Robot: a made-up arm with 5 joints.
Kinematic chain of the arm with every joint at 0, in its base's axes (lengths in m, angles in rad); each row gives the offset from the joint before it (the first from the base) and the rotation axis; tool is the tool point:
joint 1: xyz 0 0 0.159 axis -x
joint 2: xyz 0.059 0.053 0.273 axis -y
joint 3: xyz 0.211 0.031 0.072 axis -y
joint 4: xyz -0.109 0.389 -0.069 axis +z
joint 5: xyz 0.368 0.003 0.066 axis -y
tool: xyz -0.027 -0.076 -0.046
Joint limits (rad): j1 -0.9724..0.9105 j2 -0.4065..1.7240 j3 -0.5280..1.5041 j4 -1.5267..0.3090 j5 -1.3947..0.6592
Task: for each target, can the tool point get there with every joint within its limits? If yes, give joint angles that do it. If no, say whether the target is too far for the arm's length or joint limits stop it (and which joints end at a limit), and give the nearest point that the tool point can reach.
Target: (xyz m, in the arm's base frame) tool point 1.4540 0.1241 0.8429
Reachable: no: too far | nearest point 0.5578 0.1059 0.7428 | short by 0.902 m
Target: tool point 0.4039 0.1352 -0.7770
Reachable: no: joint limits stop it (at a limit: joint 1, joint 2, joint 3, joint 4, joint 5) | nearest point 0.3969 0.3214 -0.2466 | short by 0.562 m
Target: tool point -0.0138 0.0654 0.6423
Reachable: yes | joints -0.1983 1.5215 -0.0934 -1.0899 -1.2373
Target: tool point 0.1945 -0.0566 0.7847
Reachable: yes | joints -0.4501 0.9857 0.2548 -0.6172 -0.2064
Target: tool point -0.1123 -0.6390 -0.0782
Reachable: no: joint limits stop it (at a limit: joint 1, joint 2, joint 3, joint 5) | nearest point -0.0304 -0.2405 0.4333 | short by 0.654 m
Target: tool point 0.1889 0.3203 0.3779
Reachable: yes | joints 0.6827 0.7084 0.4153 -1.2803 0.3156
